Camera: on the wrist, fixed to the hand. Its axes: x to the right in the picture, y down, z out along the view.
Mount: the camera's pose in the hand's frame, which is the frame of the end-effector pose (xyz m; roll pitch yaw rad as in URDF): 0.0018 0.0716 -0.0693 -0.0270 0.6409 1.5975
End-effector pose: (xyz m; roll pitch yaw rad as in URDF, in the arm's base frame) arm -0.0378 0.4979 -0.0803 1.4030 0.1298 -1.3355
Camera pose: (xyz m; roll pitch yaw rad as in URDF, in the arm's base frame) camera 0.0425 0.5075 -0.0220 0.1156 -0.7575 0.1414
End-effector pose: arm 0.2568 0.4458 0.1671 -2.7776 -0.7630 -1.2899
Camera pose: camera 0.1616 0.4452 0.1967 -2.3992 -0.1839 -3.0702
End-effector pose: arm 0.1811 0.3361 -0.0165 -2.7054 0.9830 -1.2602
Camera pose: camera 0.1000 0.2806 0.0001 2.1073 -0.1310 -2.6716
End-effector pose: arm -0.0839 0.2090 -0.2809 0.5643 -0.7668 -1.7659
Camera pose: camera 0.0088 0.1750 -0.2942 -0.8103 0.0701 -0.2330
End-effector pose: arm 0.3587 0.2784 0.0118 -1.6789 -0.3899 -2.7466
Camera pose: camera 0.3053 0.3392 -0.0464 -2.6588 0.7550 2.3286
